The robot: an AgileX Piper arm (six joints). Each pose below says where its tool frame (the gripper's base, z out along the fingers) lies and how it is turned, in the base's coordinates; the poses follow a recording.
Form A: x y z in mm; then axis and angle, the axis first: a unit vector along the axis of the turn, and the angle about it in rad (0 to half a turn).
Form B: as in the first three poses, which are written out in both.
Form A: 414 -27 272 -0.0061 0.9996 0.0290 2.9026
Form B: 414 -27 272 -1.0 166.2 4.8
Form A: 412 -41 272 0.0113 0.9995 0.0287 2.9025
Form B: 412 -41 272 1.9 166.2 4.8
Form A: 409 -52 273 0.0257 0.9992 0.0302 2.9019
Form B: 409 -52 273 4.3 166.1 5.0
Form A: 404 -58 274 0.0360 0.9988 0.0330 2.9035
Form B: 404 -58 274 6.0 166.2 5.5
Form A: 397 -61 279 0.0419 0.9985 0.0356 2.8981
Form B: 397 -61 279 7.0 165.8 5.9
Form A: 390 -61 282 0.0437 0.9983 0.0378 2.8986
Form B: 390 -61 282 7.3 165.8 6.3
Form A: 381 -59 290 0.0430 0.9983 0.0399 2.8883
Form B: 381 -59 290 7.1 165.2 6.6
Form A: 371 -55 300 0.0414 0.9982 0.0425 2.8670
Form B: 371 -55 300 6.8 164.0 7.0
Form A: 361 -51 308 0.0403 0.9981 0.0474 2.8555
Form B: 361 -51 308 6.6 163.3 7.8
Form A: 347 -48 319 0.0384 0.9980 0.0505 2.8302
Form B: 347 -48 319 6.2 161.8 8.2
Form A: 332 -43 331 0.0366 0.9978 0.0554 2.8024
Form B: 332 -43 331 5.9 160.2 8.9
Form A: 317 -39 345 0.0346 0.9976 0.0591 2.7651
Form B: 317 -39 345 5.5 158.1 9.4
